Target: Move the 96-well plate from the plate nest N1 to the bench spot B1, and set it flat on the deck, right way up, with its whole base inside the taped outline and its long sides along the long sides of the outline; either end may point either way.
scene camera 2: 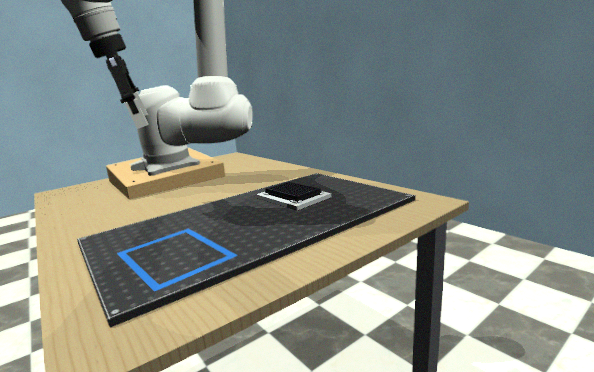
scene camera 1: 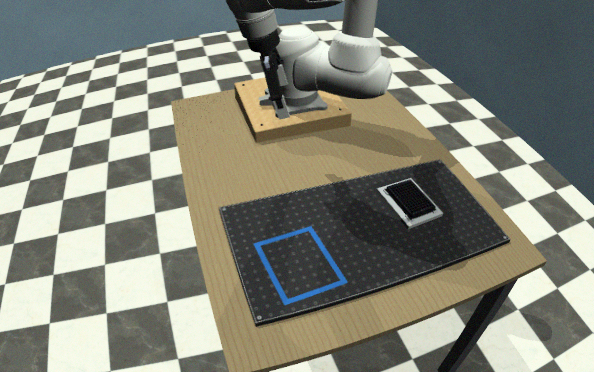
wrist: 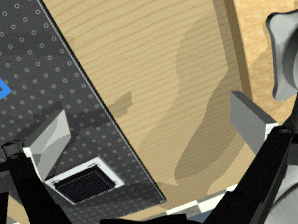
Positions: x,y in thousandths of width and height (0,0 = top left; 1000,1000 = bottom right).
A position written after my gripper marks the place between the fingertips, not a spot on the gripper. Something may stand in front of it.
I see my gripper (scene camera 2: 240,327), a black 96-well plate (scene camera 1: 684,515) and a plate nest N1 (wrist: 284,734).
The black 96-well plate is seen too in scene camera 2 (scene camera 2: 487,512) and in the wrist view (wrist: 314,788). My gripper is seen too in scene camera 1 (scene camera 1: 477,270) and in the wrist view (wrist: 495,516).
